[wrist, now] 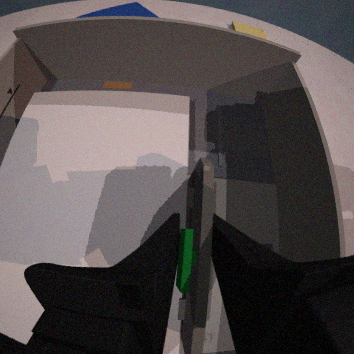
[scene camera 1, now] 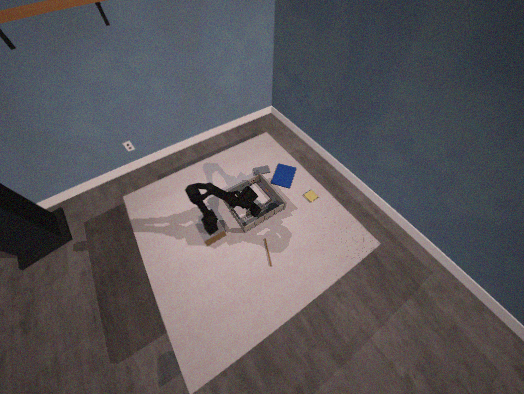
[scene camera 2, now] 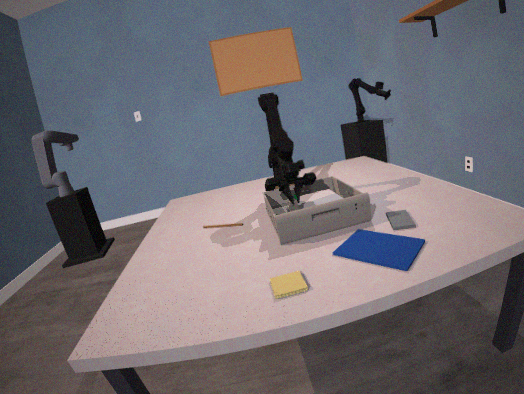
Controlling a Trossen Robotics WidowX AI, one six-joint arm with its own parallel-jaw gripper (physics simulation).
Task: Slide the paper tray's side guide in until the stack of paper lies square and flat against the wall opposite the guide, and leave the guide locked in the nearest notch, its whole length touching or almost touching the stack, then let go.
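Places are measured from the arm's base along level axes (x ahead, y left, z up), in metres.
Pixels of known places: gripper, fingertip midpoint: (wrist: 192, 219) (scene camera 1: 256, 206) (scene camera 2: 295, 203); arm's base, origin of the base link: (scene camera 1: 211, 228) (scene camera 2: 280, 178).
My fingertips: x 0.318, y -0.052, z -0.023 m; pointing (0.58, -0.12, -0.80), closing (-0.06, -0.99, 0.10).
For each thing: its top centre in the pictures, then the offset to it from my fingertips. "pt": a spot on its surface instead.
- grey paper tray, middle of its top: (wrist: 88, 176) (scene camera 2: 309, 191) (scene camera 1: 253, 197) 0.017 m ahead, 0.051 m left, 0.036 m up
- white paper stack, middle of its top: (wrist: 68, 218) (scene camera 2: 319, 201) (scene camera 1: 248, 199) 0.003 m ahead, 0.089 m left, 0.019 m down
- upright side guide, surface spot: (wrist: 206, 200) pt 0.008 m ahead, 0.004 m right, 0.019 m up
- blue folder, middle of its top: (wrist: 122, 22) (scene camera 2: 379, 246) (scene camera 1: 284, 175) 0.364 m ahead, 0.093 m left, 0.052 m down
- yellow pad, middle of its top: (scene camera 2: 287, 282) (wrist: 251, 31) (scene camera 1: 311, 195) 0.372 m ahead, 0.175 m right, 0.049 m down
- grey block, middle of its top: (scene camera 2: 399, 217) (scene camera 1: 261, 169) 0.268 m ahead, 0.248 m left, 0.050 m down
- brown stick, middle of its top: (scene camera 2: 222, 224) (scene camera 1: 268, 251) 0.140 m back, 0.269 m right, 0.053 m down
The grey paper tray (scene camera 1: 265, 218) (scene camera 2: 300, 226) (wrist: 150, 50) stands on the table. The white paper stack (scene camera 2: 327, 197) (wrist: 115, 130) lies flat in it. In the wrist view its left edge runs close along the left wall; the near part is hidden or cut off, so full contact cannot be told. The upright side guide (wrist: 206, 200) with its green latch (wrist: 186, 255) stands at the stack's right edge, touching or almost touching it. My gripper (scene camera 2: 296, 201) (wrist: 192, 219) is inside the tray, shut on the side guide. The notches cannot be made out.
A blue folder (scene camera 1: 284, 175) (scene camera 2: 380, 249) (wrist: 120, 11), a yellow pad (scene camera 1: 310, 195) (scene camera 2: 289, 284) (wrist: 250, 30) and a grey block (scene camera 1: 261, 170) (scene camera 2: 400, 219) lie beyond the tray. A brown stick (scene camera 1: 268, 252) (scene camera 2: 223, 225) lies off one side. The tray walls surround my fingers.
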